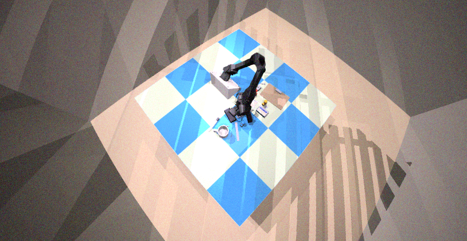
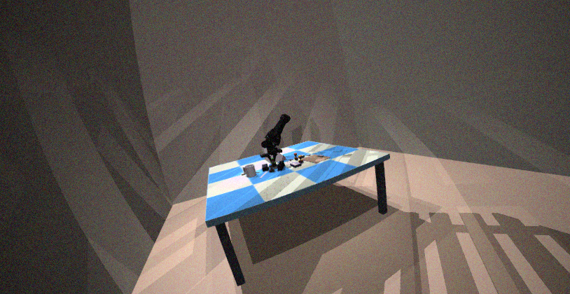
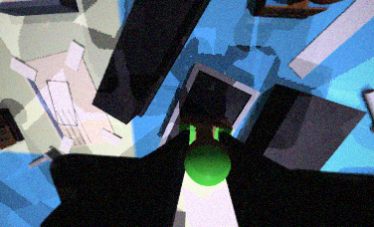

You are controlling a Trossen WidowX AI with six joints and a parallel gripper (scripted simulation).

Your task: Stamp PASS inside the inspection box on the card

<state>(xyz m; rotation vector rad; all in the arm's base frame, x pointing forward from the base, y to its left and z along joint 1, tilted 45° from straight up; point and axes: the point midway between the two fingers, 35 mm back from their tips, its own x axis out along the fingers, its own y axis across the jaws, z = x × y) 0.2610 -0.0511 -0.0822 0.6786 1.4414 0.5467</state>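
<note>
The ink pad lies 4 cm below my gripper tip. Round my gripper tip: green-knobbed pass stamp: right at my gripper tip; pale card: 1 cm ahead, 14 cm to the left, 4 cm below; dark flat device: 7 cm ahead, 4 cm to the left, 3 cm below.
</note>
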